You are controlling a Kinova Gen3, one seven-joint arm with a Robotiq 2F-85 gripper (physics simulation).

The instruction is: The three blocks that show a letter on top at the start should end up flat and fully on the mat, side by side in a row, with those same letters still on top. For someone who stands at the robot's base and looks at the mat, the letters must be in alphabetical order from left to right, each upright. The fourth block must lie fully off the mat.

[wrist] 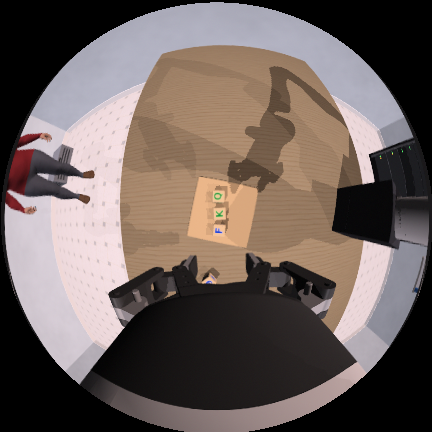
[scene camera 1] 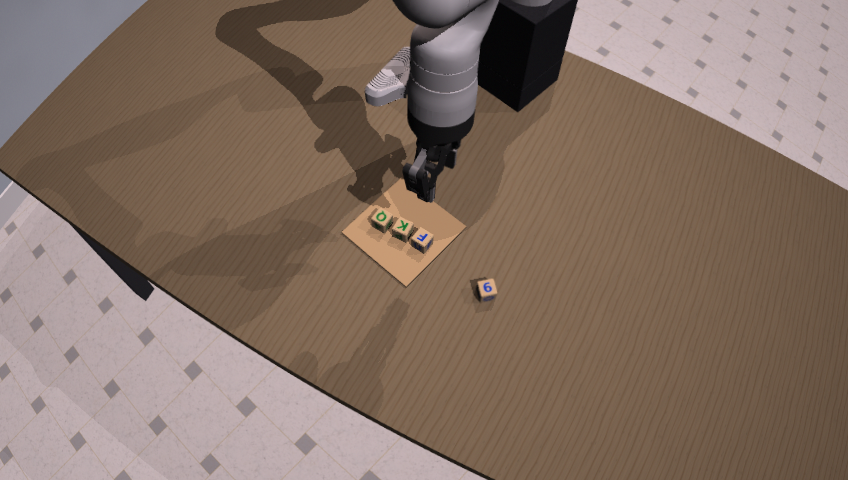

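Seen in the pictures: gripper, between the fingertips: (wrist: 221, 262) (scene camera 1: 436, 181); arm's base, origin of its link: (wrist: 398, 217).
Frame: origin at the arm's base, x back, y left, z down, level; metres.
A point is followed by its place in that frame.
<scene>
The Q block (scene camera 1: 381, 218) {z 0.196, x -0.412, y 0.002 m} (wrist: 218, 196) {z 0.196, x -0.407, y 0.002 m}, K block (scene camera 1: 402, 228) {z 0.196, x -0.407, y 0.039 m} (wrist: 219, 214) {z 0.196, x -0.401, y 0.039 m} and F block (scene camera 1: 421, 239) {z 0.196, x -0.406, y 0.074 m} (wrist: 219, 230) {z 0.196, x -0.398, y 0.072 m} lie flat on the mat (scene camera 1: 406, 273) {z 0.222, x -0.455, y 0.082 m} (wrist: 240, 235) {z 0.222, x -0.349, y 0.083 m}, letters up, in a row with small gaps. Seen from the robot's base, the order from left is F, K, Q, and the letter tops appear to point away from the base. The block showing 9 or 6 (scene camera 1: 486, 289) {z 0.200, x -0.415, y 0.199 m} (wrist: 209, 278) {z 0.200, x -0.410, y 0.187 m} lies off the mat, partly hidden by the gripper in the wrist view. My gripper (scene camera 1: 426, 193) {z 0.041, x -0.393, y 0.089 m} (wrist: 221, 262) {z 0.041, x -0.393, y 0.089 m} is open and empty, raised above the blocks.
The wooden table (scene camera 1: 624, 267) {z 0.226, x -0.241, y 0.361 m} (wrist: 215, 100) {z 0.226, x -0.443, y -0.294 m} surrounds the mat. The black base pedestal (scene camera 1: 517, 65) {z 0.113, x -0.071, y 0.034 m} (wrist: 364, 207) {z 0.097, x -0.064, y -0.014 m} stands at the table's base-side edge. A standing person (wrist: 30, 172) shows at the far left of the wrist view.
</scene>
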